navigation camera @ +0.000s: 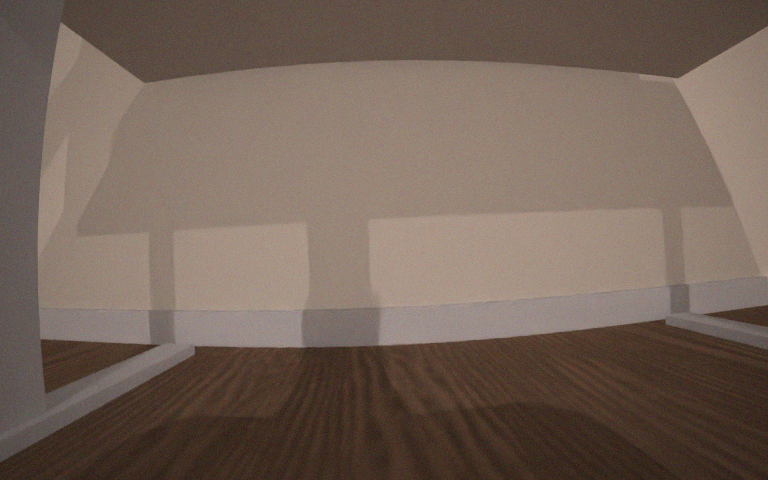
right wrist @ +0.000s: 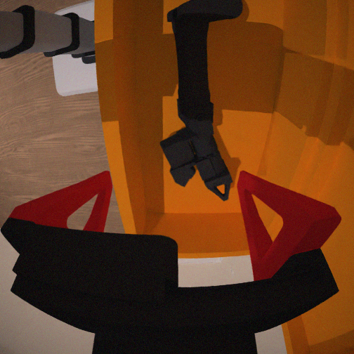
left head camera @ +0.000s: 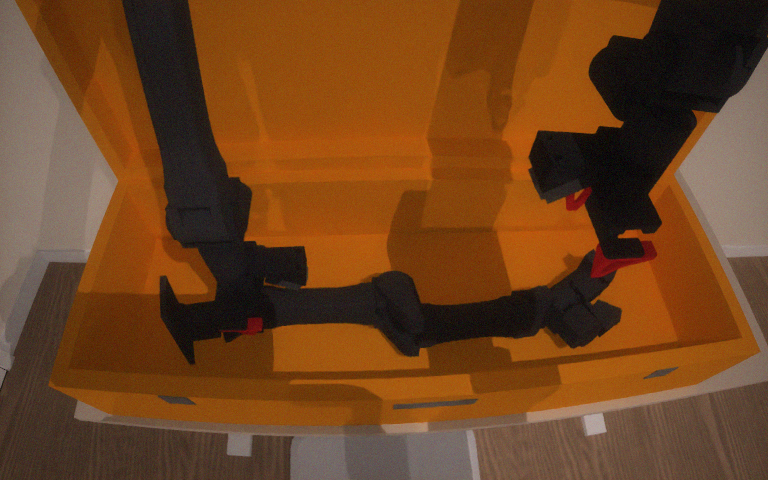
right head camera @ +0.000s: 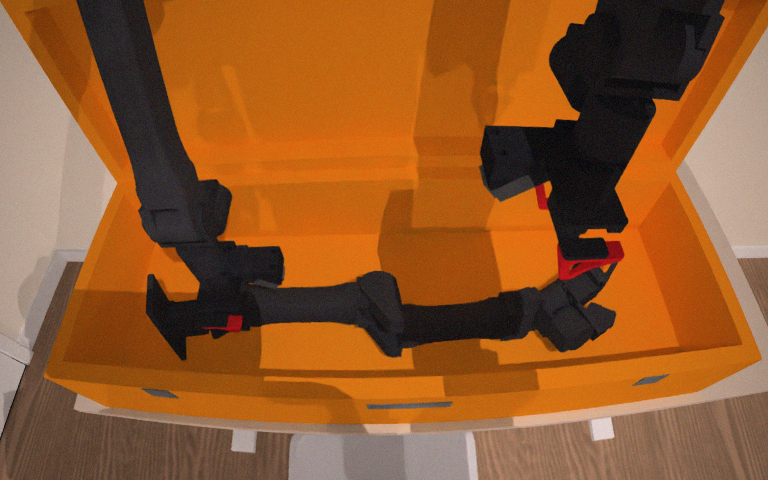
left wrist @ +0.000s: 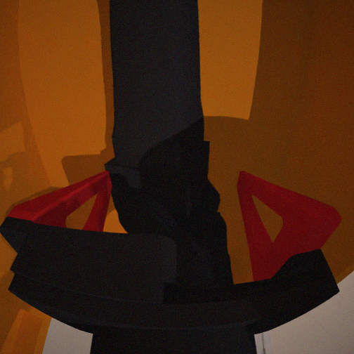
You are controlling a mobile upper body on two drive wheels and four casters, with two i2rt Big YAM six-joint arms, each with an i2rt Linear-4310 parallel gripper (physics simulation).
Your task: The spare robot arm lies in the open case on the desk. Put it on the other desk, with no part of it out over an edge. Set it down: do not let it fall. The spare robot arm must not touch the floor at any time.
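Places are measured from the left arm's base along level axes (x ahead, y left, z up), in millimetres.
Pixels of known places: left gripper, fingertip midpoint: [left head camera: 253, 306] [right head camera: 239, 305]; right gripper, fingertip midpoint: [left head camera: 583, 241] [right head camera: 554, 241].
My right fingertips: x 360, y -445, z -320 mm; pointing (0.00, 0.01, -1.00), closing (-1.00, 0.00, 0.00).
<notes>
Ahead of a thing's pixels: the offset from my right fingertips to its top centre. "pt": to the spot under its first point. Level surfaces: height alone.
The black spare robot arm [left head camera: 339, 305] [right head camera: 317, 304] [left wrist: 155, 75] [right wrist: 194, 65] lies lengthwise in the open orange case @(pt dy +375, dx -117, dz -180 mm) [left head camera: 283, 399] [right head camera: 317, 404], its flat base plate at the left and its small gripper end at the right. The case stands on a pale desk @(dz -370 mm) [left head camera: 730, 373] [right head camera: 741, 384]. My left gripper [left head camera: 240, 326] [left wrist: 174, 177] is open over the base end, with the spare arm between its spread fingers; contact is unclear. My right gripper [left head camera: 586, 243] [right head camera: 553, 243] [right wrist: 174, 177] is open and empty above the spare arm's gripper end. The other desk does not show.
The raised orange lid @(pt dy +291, dx +347, dz -6 mm) [left head camera: 339, 73] [right head camera: 294, 73] stands behind the case. The case walls surround the spare arm. A grey base [left head camera: 379, 455] is at the bottom. In the navigation camera, a wall [navigation camera: 453, 141], white foot bars [navigation camera: 113, 379] and a grey upright [navigation camera: 19, 226] show.
</notes>
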